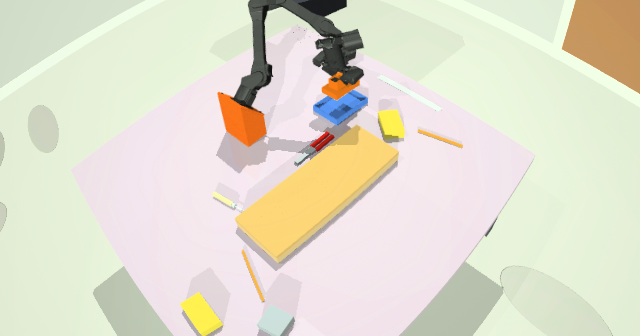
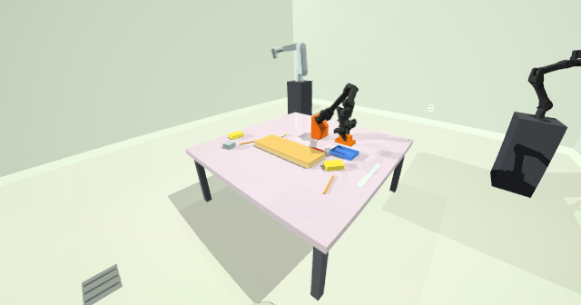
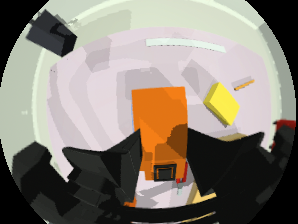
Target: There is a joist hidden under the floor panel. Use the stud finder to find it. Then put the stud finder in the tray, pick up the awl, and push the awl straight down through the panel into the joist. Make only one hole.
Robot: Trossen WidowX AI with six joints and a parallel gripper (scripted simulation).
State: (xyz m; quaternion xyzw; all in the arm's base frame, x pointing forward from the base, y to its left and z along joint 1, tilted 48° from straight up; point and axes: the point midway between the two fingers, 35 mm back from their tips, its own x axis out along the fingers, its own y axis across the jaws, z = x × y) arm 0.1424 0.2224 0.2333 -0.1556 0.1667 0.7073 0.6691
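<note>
Right now my gripper tip is 1 cm to the left of the blue tray and 10 cm above it. Also, from my gripper tip: white strip 13 cm ahead, 24 cm to the left, 11 cm below; awl 6 cm ahead, 56 cm to the right, 10 cm below; orange stud finder 2 cm to the right, 2 cm above.
</note>
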